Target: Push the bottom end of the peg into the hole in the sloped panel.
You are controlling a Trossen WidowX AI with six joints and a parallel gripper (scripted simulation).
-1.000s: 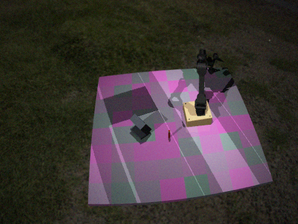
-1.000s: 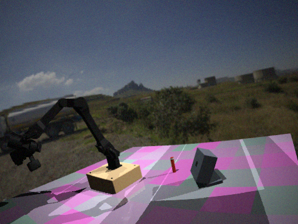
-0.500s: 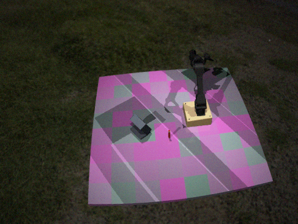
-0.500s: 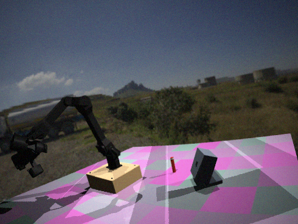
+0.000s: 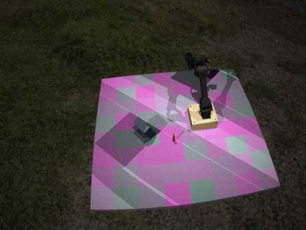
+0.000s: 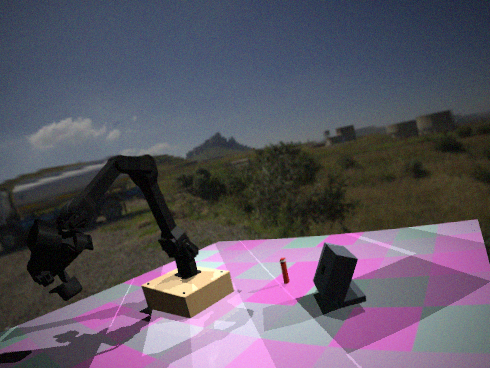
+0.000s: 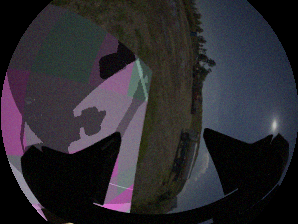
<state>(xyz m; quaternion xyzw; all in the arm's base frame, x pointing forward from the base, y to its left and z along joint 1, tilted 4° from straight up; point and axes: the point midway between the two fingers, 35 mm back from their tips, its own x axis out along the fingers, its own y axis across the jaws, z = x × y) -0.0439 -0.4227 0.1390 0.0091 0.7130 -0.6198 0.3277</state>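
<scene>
Now: the peg 310 mm ahead of my gripper tip, 600 mm to the left of it and 140 mm below it. The rest, counted from my gripper tip: dark foot (530 mm ahead, 550 mm to the left, 190 mm below); then sloped grey panel (520 mm ahead, 540 mm to the left, 130 mm below).
</scene>
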